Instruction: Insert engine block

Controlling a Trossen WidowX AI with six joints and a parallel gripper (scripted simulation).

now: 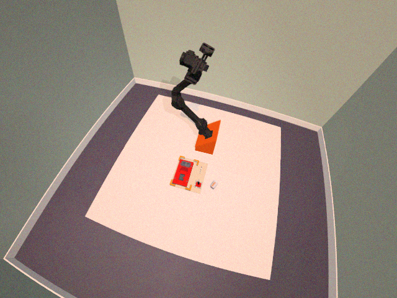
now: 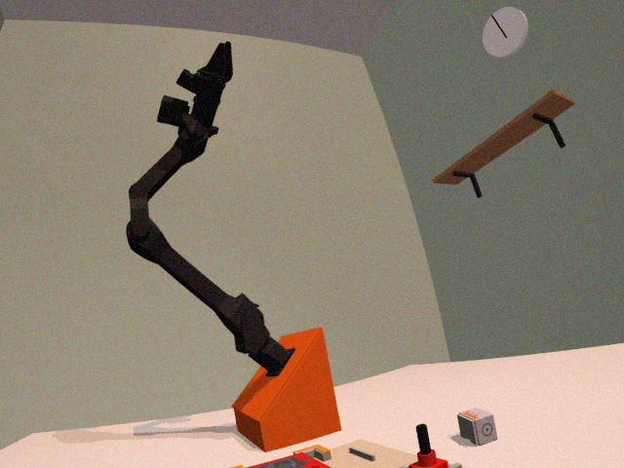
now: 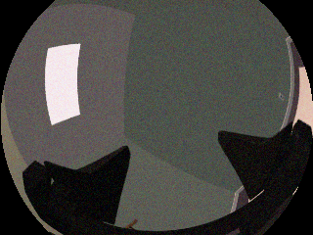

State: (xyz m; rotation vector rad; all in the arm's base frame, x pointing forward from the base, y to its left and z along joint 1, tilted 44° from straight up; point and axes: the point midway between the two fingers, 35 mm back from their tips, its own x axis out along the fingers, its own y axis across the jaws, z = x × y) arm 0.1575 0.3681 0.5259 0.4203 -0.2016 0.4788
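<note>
Right now my gripper tip is 190 mm short of the grey engine block, 200 mm to the right of it and 790 mm above it.
</note>
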